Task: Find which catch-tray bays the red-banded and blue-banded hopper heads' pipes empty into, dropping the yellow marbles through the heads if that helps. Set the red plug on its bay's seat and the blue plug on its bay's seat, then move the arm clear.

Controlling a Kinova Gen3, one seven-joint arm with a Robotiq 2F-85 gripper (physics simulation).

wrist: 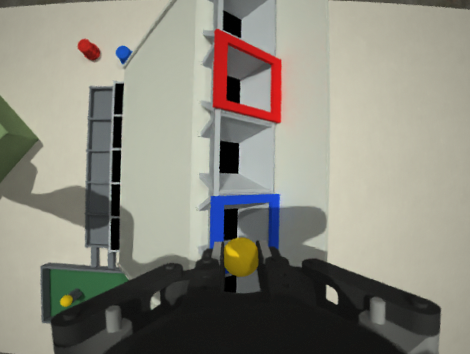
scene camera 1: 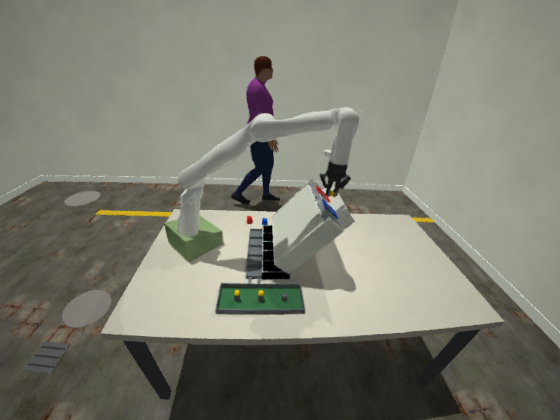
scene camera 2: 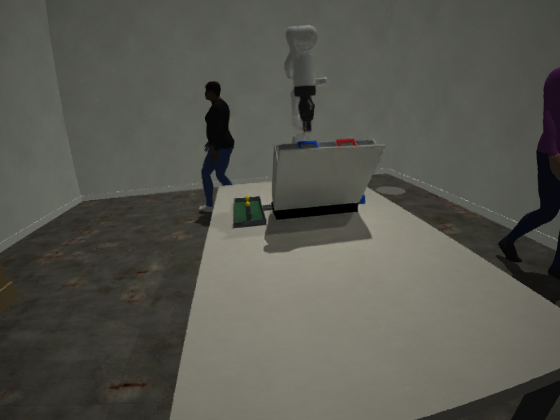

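Note:
My gripper is shut on a yellow marble and holds it above the hopper heads; in the wrist view it overlaps the near part of the blue-banded head. The red-banded head is farther along the row. The red plug and blue plug stand on the table beyond the catch tray. The visible catch-tray bays show no marble. The pipes' routes are hidden inside the housing.
The tilted pale housing stands over the tray's side. A green marble tray near the table's front edge holds two yellow marbles on posts and a bare post. The green arm base is at left. People stand beyond the table.

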